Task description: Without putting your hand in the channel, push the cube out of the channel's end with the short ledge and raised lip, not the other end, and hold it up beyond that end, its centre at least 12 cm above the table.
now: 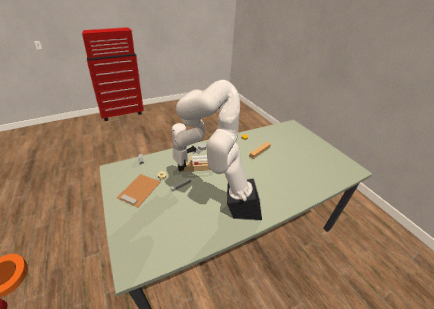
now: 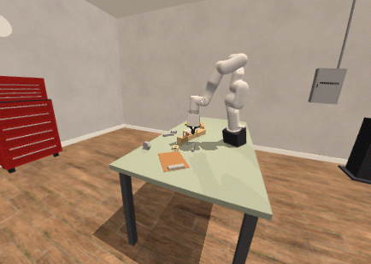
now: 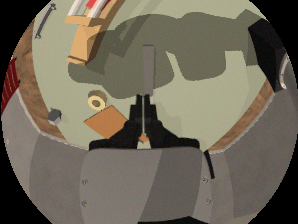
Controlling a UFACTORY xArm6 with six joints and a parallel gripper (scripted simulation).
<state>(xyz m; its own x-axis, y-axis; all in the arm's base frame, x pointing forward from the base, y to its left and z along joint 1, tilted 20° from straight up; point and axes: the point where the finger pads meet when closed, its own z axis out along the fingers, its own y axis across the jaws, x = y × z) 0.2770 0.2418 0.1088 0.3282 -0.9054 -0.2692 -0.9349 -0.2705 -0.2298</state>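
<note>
Right now my hand is 13 cm above the thin grey rod, 2 cm past it and 1 cm to the right of it. Also, from my hand: red cube: 12 cm to the right, 11 cm ahead, 8 cm below; grey tool: 33 cm ahead, 13 cm below, 12 cm to the right; wooden channel: 17 cm to the right, 11 cm ahead, 8 cm below.
</note>
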